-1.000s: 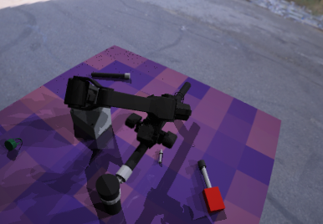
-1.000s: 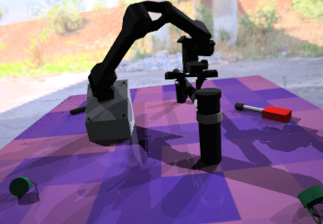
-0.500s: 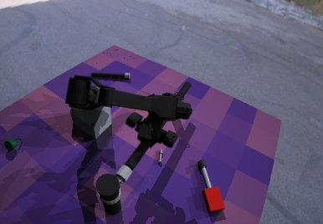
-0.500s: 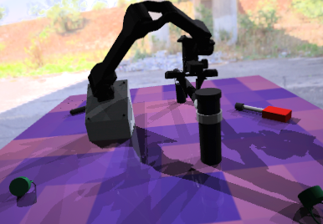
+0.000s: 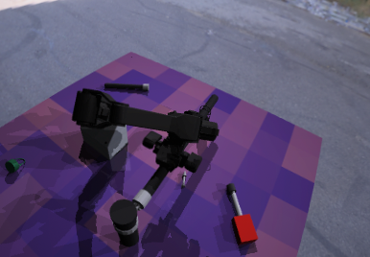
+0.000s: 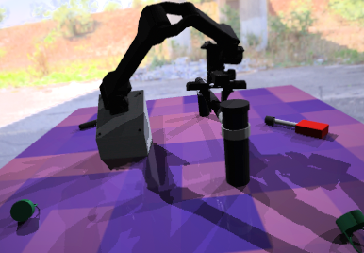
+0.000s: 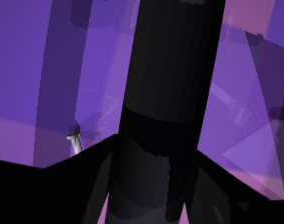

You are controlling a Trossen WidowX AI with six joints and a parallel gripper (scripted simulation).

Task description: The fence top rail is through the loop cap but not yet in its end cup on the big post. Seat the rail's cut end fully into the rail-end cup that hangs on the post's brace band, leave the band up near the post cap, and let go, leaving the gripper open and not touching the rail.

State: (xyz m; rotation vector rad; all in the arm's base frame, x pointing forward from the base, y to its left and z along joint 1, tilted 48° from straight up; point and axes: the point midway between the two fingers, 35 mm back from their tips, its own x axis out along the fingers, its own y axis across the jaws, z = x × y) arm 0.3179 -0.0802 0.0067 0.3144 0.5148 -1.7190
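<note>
Right now the small bolt is 5 cm ahead of my gripper tip, 5 cm to the left of it and 10 cm below it. Also, from my gripper tip: red-handled tool (27 cm ahead, 4 cm to the left, 10 cm below).
</note>
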